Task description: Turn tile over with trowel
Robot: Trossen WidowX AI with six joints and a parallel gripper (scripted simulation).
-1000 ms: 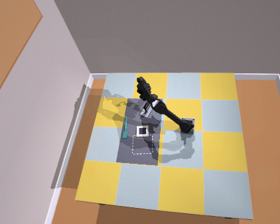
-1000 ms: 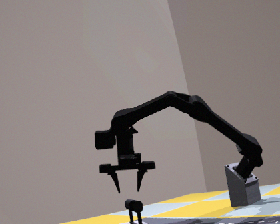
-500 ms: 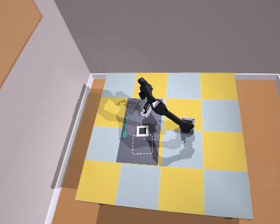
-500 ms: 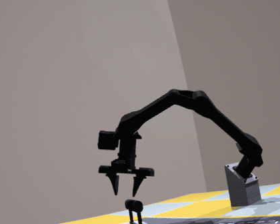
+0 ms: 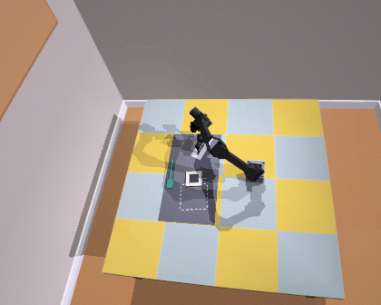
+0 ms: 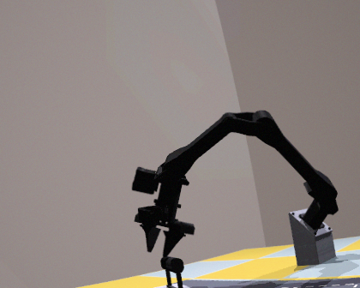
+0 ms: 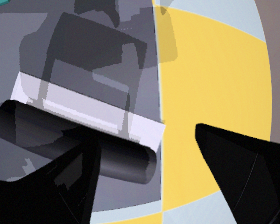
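My gripper tip is 30 cm to the right of the tile, 9 cm above it and 1 cm short of it. Also, from my gripper tip: teal trowel (30 cm to the left, 16 cm ahead, 9 cm below).
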